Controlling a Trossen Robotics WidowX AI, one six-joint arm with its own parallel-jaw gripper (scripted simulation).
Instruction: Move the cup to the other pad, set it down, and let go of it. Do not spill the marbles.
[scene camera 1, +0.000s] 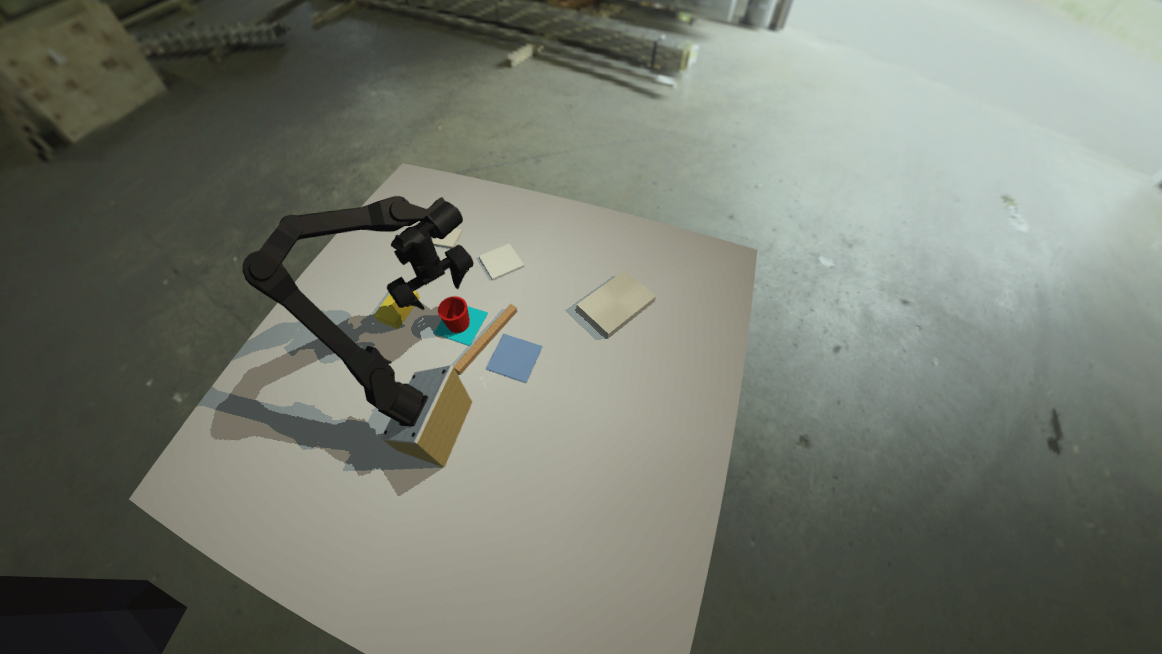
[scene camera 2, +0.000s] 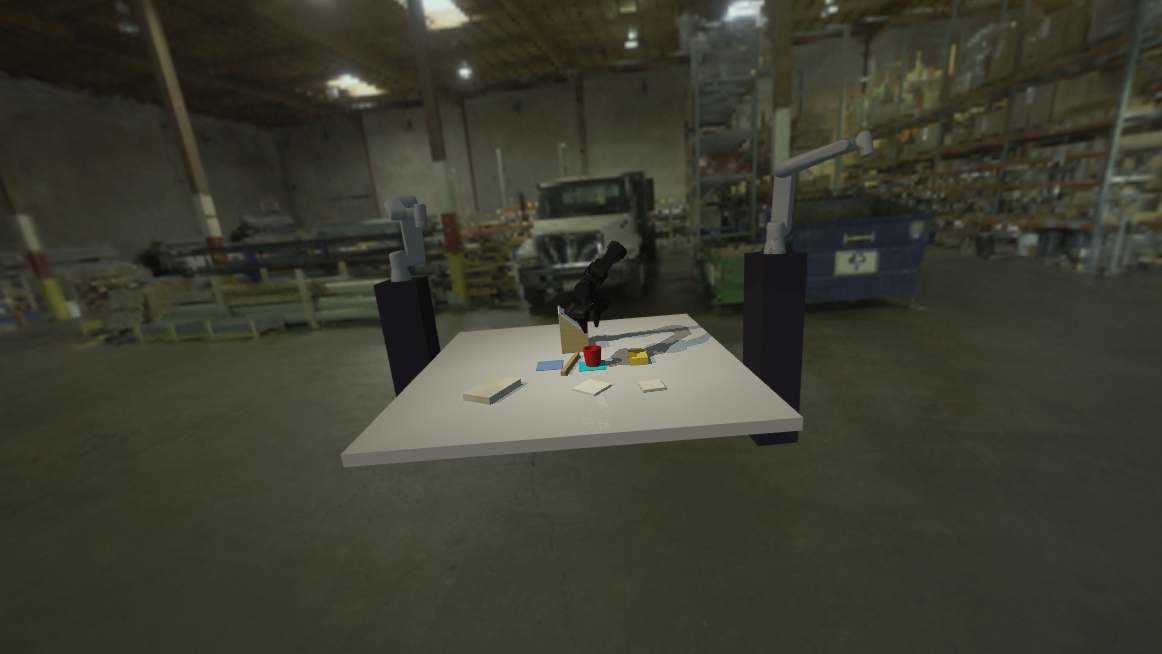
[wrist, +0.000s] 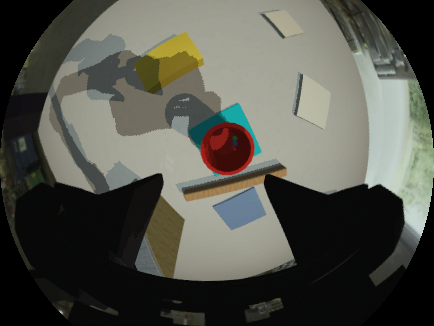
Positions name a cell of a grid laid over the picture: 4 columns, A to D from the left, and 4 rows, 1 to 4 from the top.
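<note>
My gripper (scene camera 1: B2) is open and holds nothing. I can see a red cup (scene camera 1: B2), which is also there in the wrist view (wrist: B2), and a yellow block (scene camera 1: B2), likewise visible in the wrist view (wrist: B1). A cream tile (scene camera 1: B2) appears in the wrist view (wrist: C2) too. There is a beige slab (scene camera 2: B3) as well, but the wrist view does not show it, since it is hidden there by my gripper. The scene also has a wooden bar (scene camera 1: B2), a blue pad (scene camera 1: B3) and a cyan pad (scene camera 1: B2).
</note>
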